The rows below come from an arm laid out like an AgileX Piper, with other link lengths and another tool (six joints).
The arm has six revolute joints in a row. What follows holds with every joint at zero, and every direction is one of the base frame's. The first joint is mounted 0.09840 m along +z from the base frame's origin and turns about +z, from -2.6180 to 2.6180 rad. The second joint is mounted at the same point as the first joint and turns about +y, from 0.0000 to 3.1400 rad. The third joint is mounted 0.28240 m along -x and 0.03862 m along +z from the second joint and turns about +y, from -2.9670 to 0.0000 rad. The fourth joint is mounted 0.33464 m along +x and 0.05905 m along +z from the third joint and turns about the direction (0.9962, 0, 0.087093), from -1.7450 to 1.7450 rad. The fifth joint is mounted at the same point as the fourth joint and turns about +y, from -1.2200 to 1.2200 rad. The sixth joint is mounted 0.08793 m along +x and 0.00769 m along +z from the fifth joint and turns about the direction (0.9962, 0, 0.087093), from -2.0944 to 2.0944 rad. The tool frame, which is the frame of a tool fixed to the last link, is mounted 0.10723 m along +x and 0.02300 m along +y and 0.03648 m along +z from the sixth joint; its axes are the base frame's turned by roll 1.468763, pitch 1.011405 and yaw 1.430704 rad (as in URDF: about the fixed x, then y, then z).
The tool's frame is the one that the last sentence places.
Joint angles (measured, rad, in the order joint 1, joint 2, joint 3, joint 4, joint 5, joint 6), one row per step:
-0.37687 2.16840 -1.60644 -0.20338 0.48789 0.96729
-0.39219 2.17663 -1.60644 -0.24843 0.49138 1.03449
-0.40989 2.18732 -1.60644 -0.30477 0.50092 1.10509
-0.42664 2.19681 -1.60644 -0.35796 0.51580 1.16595
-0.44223 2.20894 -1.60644 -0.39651 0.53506 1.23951
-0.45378 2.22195 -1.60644 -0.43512 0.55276 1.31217
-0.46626 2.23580 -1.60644 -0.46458 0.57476 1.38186
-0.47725 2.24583 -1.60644 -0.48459 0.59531 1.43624
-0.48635 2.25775 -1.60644 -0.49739 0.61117 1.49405
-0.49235 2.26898 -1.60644 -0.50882 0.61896 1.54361
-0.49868 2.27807 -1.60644 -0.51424 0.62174 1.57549
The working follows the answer.
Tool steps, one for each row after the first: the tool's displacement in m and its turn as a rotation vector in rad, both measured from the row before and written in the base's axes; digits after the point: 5 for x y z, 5 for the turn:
-0.00676 -0.01356 -0.00476 -0.00005 0.00493 -0.04992
-0.00898 -0.01547 -0.00657 -0.00624 0.01425 -0.05125
-0.00961 -0.01433 -0.00616 -0.00871 0.01910 -0.04559
-0.01072 -0.01290 -0.00843 0.00849 0.01418 -0.06396
-0.00964 -0.01044 -0.00842 0.00582 0.01274 -0.05931
-0.01101 -0.01004 -0.00941 0.01076 0.01415 -0.06457
-0.00982 -0.00816 -0.00703 0.00916 0.01169 -0.05500
-0.00885 -0.00639 -0.00794 0.01392 0.00450 -0.05841
-0.00617 -0.00437 -0.00682 0.00988 -0.00043 -0.04593
-0.00472 -0.00373 -0.00544 0.00782 -0.00145 -0.03223

Tool pose at each row, in the base's axes (x y z in m, rotation vector in rad; rounded; the steps above come from the unrounded poses):
0.59484 -0.25871 0.04144 1.99389 1.65742 0.21921
0.58808 -0.27227 0.03668 2.03468 1.60855 0.19619
0.57909 -0.28774 0.03010 2.07445 1.56169 0.15815
0.56948 -0.30208 0.02395 2.10876 1.52220 0.11512
0.55876 -0.31498 0.01552 2.16690 1.46310 0.08388
0.54913 -0.32541 0.00710 2.21751 1.40600 0.05356
0.53812 -0.33546 -0.00231 2.27462 1.34348 0.02315
0.52830 -0.34361 -0.00934 2.32176 1.28862 -0.00254
0.51946 -0.35000 -0.01728 2.37169 1.22627 -0.01809
0.51329 -0.35437 -0.02410 2.40789 1.17413 -0.02631
0.50857 -0.35810 -0.02954 2.43317 1.13678 -0.03019

